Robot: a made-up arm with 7 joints. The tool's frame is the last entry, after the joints.
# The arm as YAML. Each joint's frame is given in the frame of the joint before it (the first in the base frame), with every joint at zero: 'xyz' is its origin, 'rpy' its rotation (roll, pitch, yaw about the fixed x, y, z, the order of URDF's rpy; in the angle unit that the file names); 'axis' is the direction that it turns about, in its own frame. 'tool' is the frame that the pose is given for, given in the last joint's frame.
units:
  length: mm
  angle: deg
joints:
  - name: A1
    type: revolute
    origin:
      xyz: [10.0, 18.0, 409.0]
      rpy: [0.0, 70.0, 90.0]
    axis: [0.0, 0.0, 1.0]
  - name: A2
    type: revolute
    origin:
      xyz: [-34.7, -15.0, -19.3]
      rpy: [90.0, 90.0, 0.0]
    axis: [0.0, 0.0, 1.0]
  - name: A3
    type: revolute
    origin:
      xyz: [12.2, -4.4, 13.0]
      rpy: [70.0, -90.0, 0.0]
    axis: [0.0, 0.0, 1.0]
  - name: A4
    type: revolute
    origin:
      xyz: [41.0, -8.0, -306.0]
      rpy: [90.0, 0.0, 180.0]
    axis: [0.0, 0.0, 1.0]
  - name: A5
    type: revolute
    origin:
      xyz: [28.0, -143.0, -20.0]
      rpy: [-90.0, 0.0, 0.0]
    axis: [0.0, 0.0, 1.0]
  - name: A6
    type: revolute
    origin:
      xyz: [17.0, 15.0, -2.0]
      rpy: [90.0, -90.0, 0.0]
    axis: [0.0, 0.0, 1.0]
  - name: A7
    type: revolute
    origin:
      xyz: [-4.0, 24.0, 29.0]
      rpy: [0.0, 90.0, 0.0]
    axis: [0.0, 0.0, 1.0]
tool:
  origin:
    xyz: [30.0, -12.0, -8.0]
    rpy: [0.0, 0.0, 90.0]
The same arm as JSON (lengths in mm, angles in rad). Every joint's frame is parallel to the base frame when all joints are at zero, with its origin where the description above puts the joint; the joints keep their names.
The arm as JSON. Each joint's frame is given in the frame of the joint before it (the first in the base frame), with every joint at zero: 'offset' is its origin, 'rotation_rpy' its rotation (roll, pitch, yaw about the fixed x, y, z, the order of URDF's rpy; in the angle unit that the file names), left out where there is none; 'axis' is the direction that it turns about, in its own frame. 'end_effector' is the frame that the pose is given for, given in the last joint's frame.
{"length_unit": "mm", "angle_unit": "rad", "chain": [
  {"id": "A1", "offset": [10.0, 18.0, 409.0], "axis": [0.0, 0.9397, 0.342]},
  {"id": "A2", "offset": [15.0, -30.0, 26.0], "axis": [1.0, 0.0, 0.0]},
  {"id": "A3", "offset": [13.0, -13.0, 0.0], "axis": [0.0, 0.0, 1.0]},
  {"id": "A4", "offset": [41.0, -8.0, -306.0], "axis": [0.0, 1.0, 0.0]},
  {"id": "A5", "offset": [-28.0, -20.0, -143.0], "axis": [0.0, 0.0, 1.0]},
  {"id": "A6", "offset": [-17.0, -15.0, -2.0], "axis": [0.0, 1.0, 0.0]},
  {"id": "A7", "offset": [24.0, 29.0, -4.0], "axis": [0.0, 0.0, 1.0]}
], "end_effector": {"offset": [-12.0, -30.0, -8.0]}}

